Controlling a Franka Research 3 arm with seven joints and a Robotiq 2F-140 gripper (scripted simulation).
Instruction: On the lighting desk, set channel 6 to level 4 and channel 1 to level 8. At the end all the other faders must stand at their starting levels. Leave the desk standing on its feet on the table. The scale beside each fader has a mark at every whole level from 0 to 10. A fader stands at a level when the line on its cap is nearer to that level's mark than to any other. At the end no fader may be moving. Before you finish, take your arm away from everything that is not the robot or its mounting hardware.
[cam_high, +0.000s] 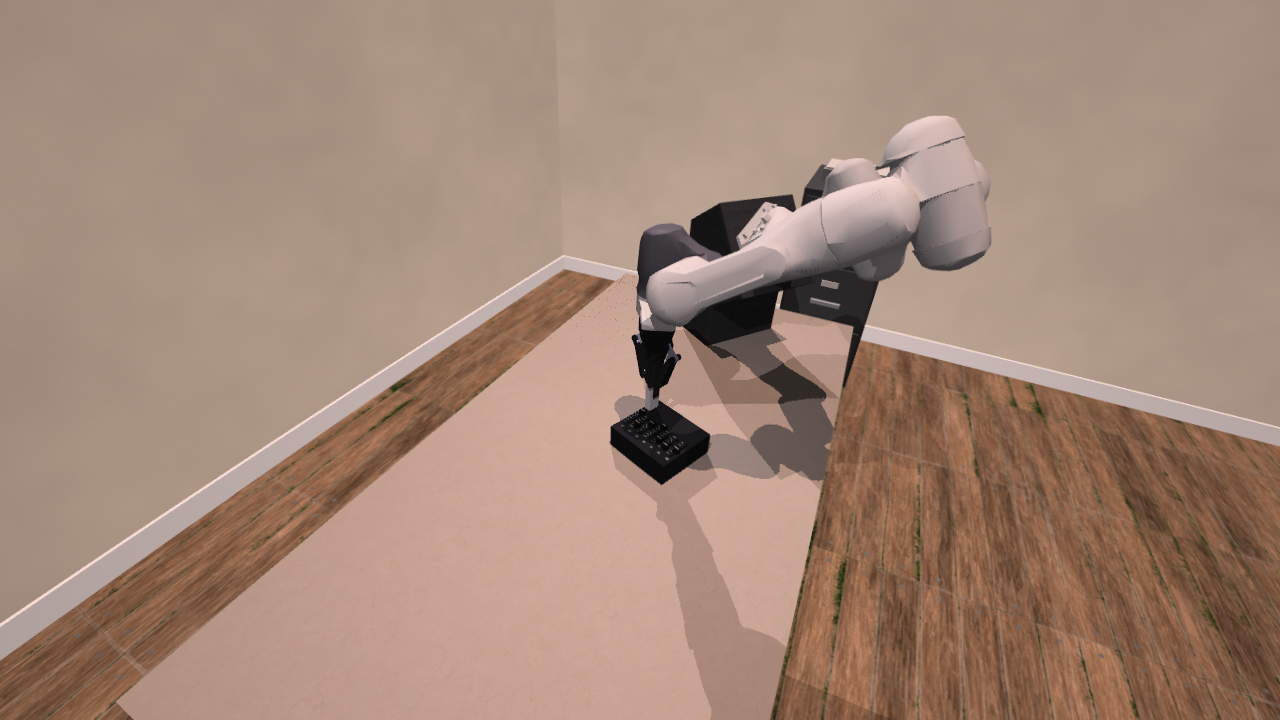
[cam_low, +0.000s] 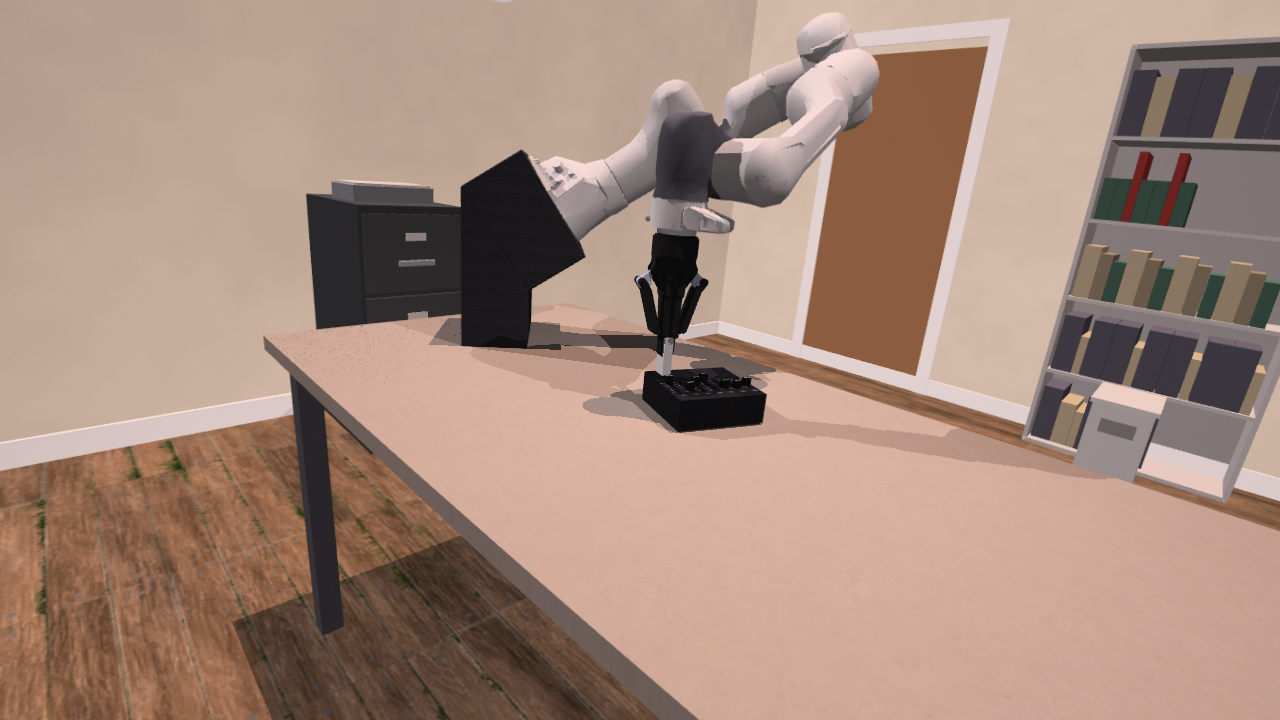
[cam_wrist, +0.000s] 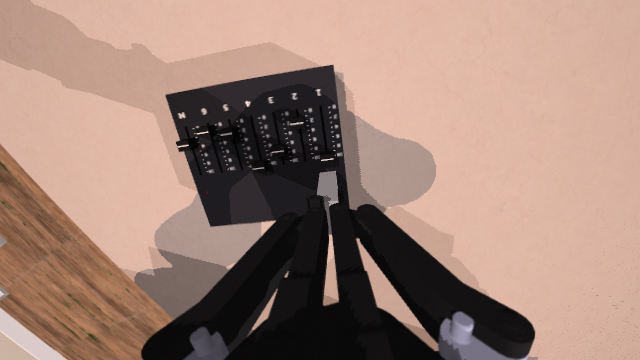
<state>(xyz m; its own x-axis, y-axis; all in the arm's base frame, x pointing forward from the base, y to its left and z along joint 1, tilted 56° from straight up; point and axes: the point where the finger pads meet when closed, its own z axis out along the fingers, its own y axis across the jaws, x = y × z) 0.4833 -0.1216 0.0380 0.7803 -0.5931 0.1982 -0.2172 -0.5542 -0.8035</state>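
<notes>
The channel 1 fader cap lies 30 mm ahead of my hand, 10 mm to the right of it and 30 mm below it. Round my hand: channel 6 fader cap: 90 mm ahead, 90 mm to the left, 30 mm below.
</notes>
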